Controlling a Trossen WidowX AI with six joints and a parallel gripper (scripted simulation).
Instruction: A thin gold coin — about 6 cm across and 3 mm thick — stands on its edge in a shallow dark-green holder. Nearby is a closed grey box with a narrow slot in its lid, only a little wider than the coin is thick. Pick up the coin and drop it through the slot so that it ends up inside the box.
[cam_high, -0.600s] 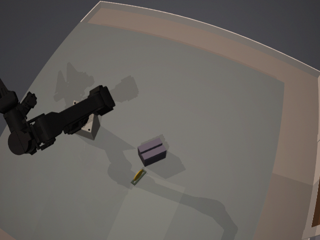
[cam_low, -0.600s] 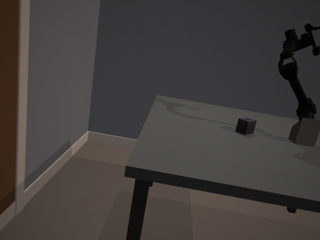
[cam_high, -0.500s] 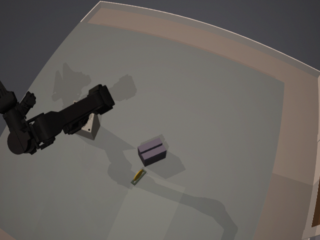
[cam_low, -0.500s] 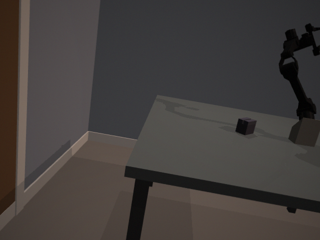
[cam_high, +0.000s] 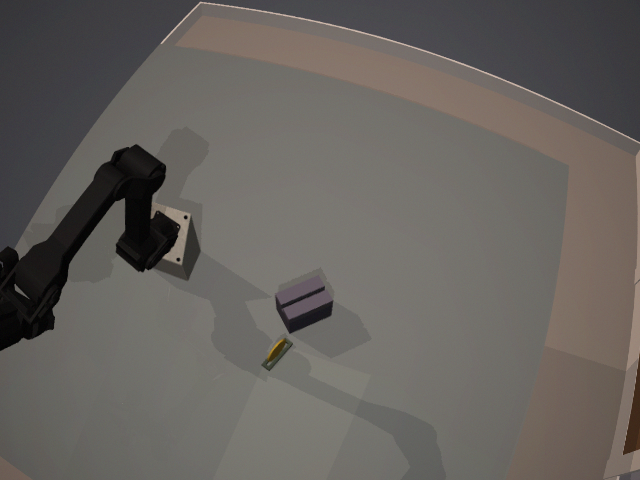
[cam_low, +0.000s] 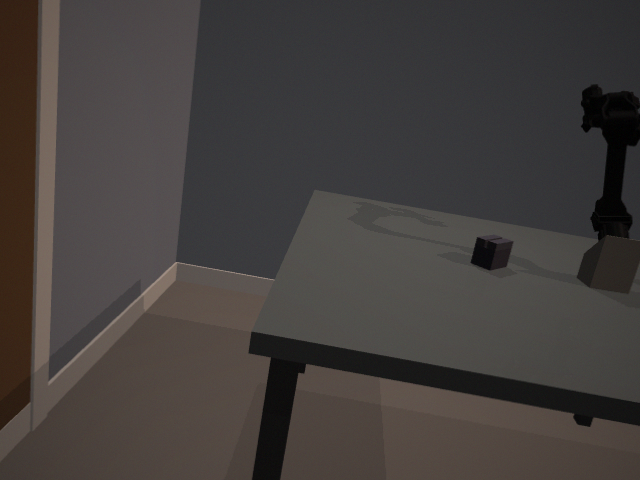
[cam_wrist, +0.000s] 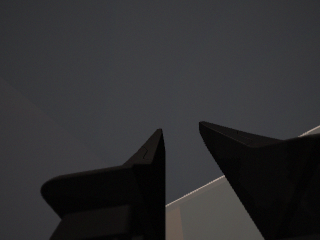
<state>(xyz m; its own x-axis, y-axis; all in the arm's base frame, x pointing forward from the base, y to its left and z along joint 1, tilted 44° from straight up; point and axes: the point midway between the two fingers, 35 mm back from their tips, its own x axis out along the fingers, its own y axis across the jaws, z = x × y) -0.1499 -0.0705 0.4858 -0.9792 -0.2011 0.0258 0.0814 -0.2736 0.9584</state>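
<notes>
Right now the gold coin is 440 mm ahead of my gripper tip, 420 mm below it and 310 mm to the left of it.
</notes>
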